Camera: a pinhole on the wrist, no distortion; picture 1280 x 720 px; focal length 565.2 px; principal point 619.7 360.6 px. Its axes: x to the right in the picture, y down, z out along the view. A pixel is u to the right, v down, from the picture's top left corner.
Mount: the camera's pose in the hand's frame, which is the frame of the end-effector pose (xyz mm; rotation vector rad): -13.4 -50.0 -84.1 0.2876 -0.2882 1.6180
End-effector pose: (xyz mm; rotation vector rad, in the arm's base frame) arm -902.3 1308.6 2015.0 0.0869 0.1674 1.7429
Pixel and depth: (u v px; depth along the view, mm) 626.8 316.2 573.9
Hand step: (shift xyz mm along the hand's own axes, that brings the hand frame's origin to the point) 37.7 -244.3 455.4
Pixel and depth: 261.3 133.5 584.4
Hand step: 251.7 -588.0 333.3
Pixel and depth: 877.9 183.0 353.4
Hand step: 91.0 -17.9 304.9
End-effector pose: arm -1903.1 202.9 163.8 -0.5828 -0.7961 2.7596
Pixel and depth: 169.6 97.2 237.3
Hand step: 111.9 -303.4 71.9
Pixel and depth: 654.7 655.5 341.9
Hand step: -188.8 -163.3 240.8
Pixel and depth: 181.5 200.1 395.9
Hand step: 123.3 -469.6 178.2
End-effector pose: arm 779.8 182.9 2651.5 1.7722 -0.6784 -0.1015
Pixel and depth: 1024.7 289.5 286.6
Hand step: 12.6 42.0 257.2
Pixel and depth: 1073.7 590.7 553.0
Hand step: -260.5 153.1 587.8
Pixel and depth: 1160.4 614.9 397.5
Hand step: -211.9 151.7 420.4
